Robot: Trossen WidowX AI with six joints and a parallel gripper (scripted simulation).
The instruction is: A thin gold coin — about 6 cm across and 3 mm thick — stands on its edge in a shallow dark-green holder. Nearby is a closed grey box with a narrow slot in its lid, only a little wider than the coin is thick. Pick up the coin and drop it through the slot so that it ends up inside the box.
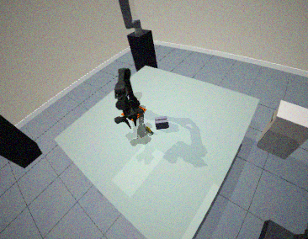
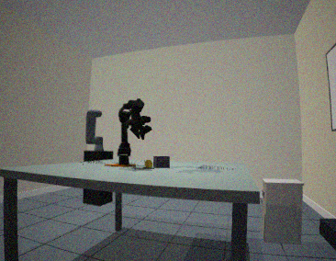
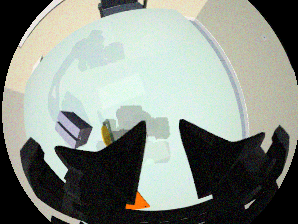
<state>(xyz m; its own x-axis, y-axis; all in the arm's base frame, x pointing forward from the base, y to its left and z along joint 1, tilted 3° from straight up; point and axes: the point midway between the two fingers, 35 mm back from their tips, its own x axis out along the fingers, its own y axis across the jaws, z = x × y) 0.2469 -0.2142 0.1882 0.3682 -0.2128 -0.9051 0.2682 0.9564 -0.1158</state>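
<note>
The gold coin lies 15 cm below my gripper tip, 12 cm to the left of it and 1 cm behind it.
</note>
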